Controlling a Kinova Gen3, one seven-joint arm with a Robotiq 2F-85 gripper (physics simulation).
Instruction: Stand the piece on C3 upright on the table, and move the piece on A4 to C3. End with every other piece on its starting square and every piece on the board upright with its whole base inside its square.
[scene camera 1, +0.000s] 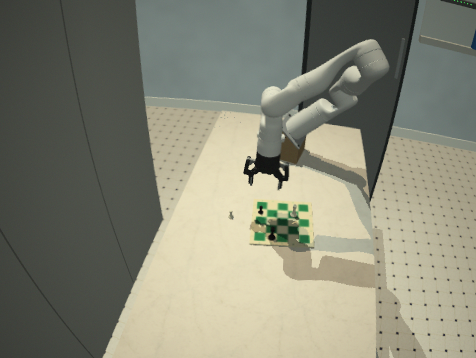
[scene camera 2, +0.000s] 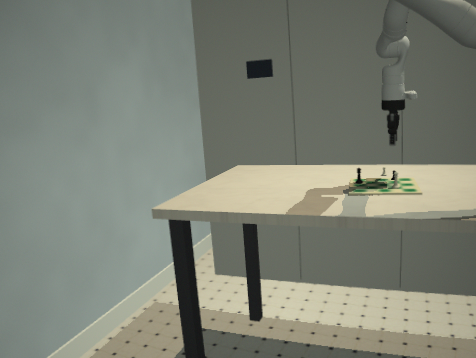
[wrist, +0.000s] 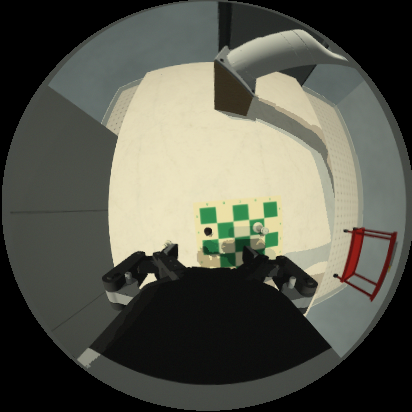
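Seen in the pictures: gripper, fingertip midpoint: (scene camera 1: 265, 186) (scene camera 2: 393, 143) (wrist: 209, 252); arm's base at its link origin: (scene camera 1: 293, 129) (wrist: 240, 66).
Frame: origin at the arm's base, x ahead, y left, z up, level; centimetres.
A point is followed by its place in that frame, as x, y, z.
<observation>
My gripper (scene camera 1: 265, 185) @(39.0, -8.9, 0.8) (scene camera 2: 392, 142) @(39.0, -8.9, 0.8) (wrist: 209, 252) @(39.0, -8.9, 0.8) is open and empty, high above the board's left part. A small white piece (scene camera 1: 230, 215) @(42.5, -20.0, -11.2) (scene camera 2: 384, 171) @(41.9, -19.6, -10.9) (wrist: 168, 244) @(42.1, -19.3, -11.3) stands upright on the table, left of the board and apart from it. The chessboard (scene camera 1: 303, 207) @(34.1, 5.8, -11.8) (scene camera 2: 415, 191) @(32.8, 7.3, -11.8) (wrist: 240, 212) @(34.8, -1.9, -11.8) lies flat, partly under the arm's shadow. A black pawn-like piece (scene camera 1: 260, 210) @(39.1, -9.8, -10.5) (scene camera 2: 394, 175) (wrist: 208, 231) @(38.3, -9.4, -8.8) stands upright on A4. No piece shows on C3, which is in shadow.
A taller white piece (scene camera 1: 294, 211) @(38.9, 2.3, -9.6) (scene camera 2: 395, 180) @(38.6, 2.6, -9.4) (wrist: 258, 227) @(38.2, 1.7, -9.7) stands on D4. A tall black piece (scene camera 1: 272, 234) @(50.8, -4.6, -9.6) (scene camera 2: 359, 176) @(50.2, -4.3, -9.5) stands on B1 and is hidden in the wrist view. The arm's brown base block (scene camera 1: 293, 151) @(6.9, 0.6, -6.3) (wrist: 231, 92) @(6.0, -2.5, -5.0) stands behind the board.
</observation>
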